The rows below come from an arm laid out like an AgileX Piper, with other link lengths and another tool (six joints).
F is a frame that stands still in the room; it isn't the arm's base.
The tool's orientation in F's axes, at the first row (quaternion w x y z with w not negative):
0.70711, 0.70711, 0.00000, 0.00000
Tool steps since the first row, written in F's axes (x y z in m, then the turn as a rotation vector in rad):
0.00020, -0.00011, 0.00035, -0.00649, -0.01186, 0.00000
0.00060, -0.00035, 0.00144, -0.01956, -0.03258, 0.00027
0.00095, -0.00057, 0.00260, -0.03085, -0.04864, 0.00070
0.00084, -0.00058, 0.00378, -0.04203, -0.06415, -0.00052
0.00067, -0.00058, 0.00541, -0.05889, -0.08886, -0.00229
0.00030, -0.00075, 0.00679, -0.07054, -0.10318, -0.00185
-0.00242, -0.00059, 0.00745, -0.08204, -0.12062, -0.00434
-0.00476, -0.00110, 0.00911, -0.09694, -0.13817, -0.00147
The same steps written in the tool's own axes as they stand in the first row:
0.00020, 0.00035, 0.00011, -0.00649, 0.00000, 0.01186
0.00060, 0.00144, 0.00035, -0.01956, 0.00027, 0.03258
0.00095, 0.00260, 0.00057, -0.03085, 0.00070, 0.04864
0.00084, 0.00378, 0.00058, -0.04203, -0.00052, 0.06415
0.00067, 0.00541, 0.00058, -0.05889, -0.00229, 0.08886
0.00030, 0.00679, 0.00075, -0.07054, -0.00185, 0.10318
-0.00242, 0.00745, 0.00059, -0.08204, -0.00434, 0.12062
-0.00476, 0.00911, 0.00110, -0.09694, -0.00147, 0.13817

